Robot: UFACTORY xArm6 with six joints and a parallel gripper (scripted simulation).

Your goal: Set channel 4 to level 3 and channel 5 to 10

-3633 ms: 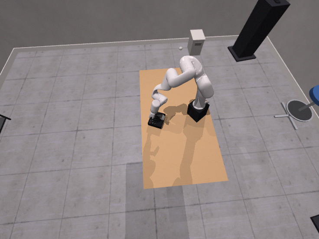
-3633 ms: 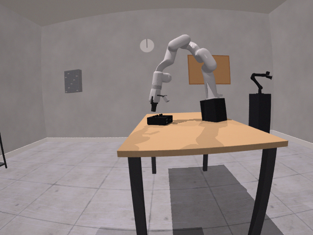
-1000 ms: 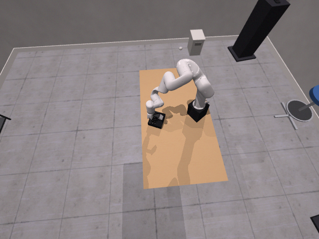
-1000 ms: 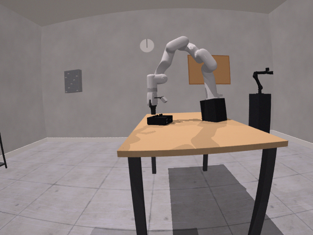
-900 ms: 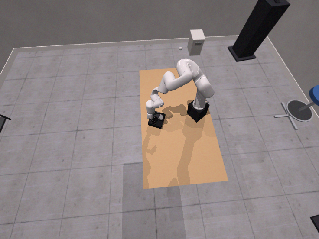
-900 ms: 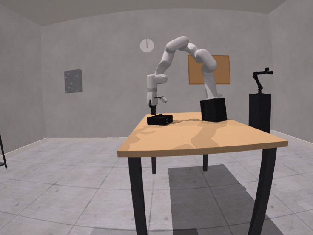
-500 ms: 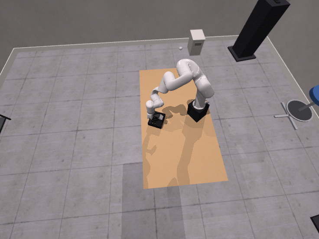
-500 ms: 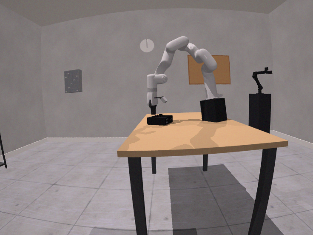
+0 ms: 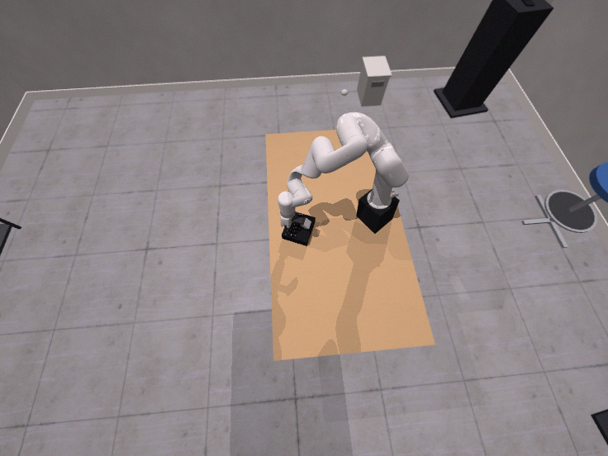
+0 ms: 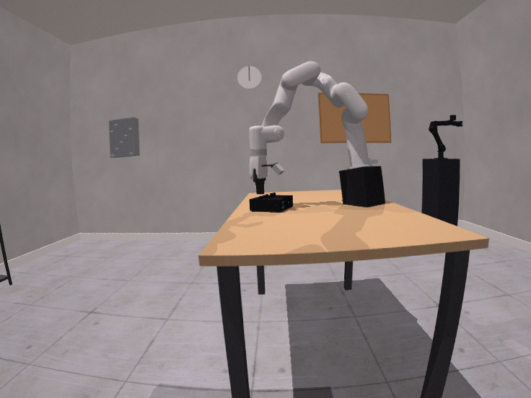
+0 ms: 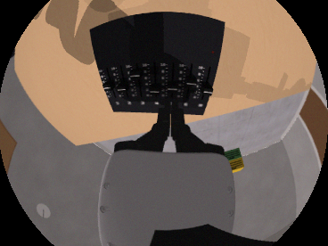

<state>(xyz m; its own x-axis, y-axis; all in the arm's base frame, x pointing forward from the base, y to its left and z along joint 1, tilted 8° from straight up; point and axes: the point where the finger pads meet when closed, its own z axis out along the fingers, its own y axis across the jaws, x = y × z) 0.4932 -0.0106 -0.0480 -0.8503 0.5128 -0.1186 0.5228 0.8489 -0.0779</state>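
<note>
The fader cap is 3 cm below my hand, 3 cm behind it and 1 cm to the right of it.
</note>
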